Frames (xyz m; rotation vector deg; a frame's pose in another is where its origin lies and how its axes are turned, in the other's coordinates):
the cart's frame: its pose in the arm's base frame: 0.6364 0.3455 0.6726 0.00 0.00 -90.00
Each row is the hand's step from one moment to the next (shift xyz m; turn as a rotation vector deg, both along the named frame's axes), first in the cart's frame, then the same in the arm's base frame.
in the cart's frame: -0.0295 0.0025 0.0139 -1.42 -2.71 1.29
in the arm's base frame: 0.0025 0.0295 0.0139 -2.71 1.42 1.29
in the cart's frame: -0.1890 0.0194 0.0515 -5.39 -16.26 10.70
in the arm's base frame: 0.0194 0.1890 0.0515 -16.26 5.39 10.70
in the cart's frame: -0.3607 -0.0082 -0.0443 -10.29 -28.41 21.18
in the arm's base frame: -0.0082 0.3607 -0.0443 -28.41 10.29 21.18
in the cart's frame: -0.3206 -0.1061 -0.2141 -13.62 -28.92 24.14
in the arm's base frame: -0.1061 0.3206 -0.2141 -28.92 13.62 24.14
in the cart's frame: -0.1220 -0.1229 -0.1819 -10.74 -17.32 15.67
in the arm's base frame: -0.1229 0.1220 -0.1819 -17.32 10.74 15.67
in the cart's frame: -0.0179 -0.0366 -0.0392 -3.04 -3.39 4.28
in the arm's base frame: -0.0366 0.0179 -0.0392 -3.39 3.04 4.28
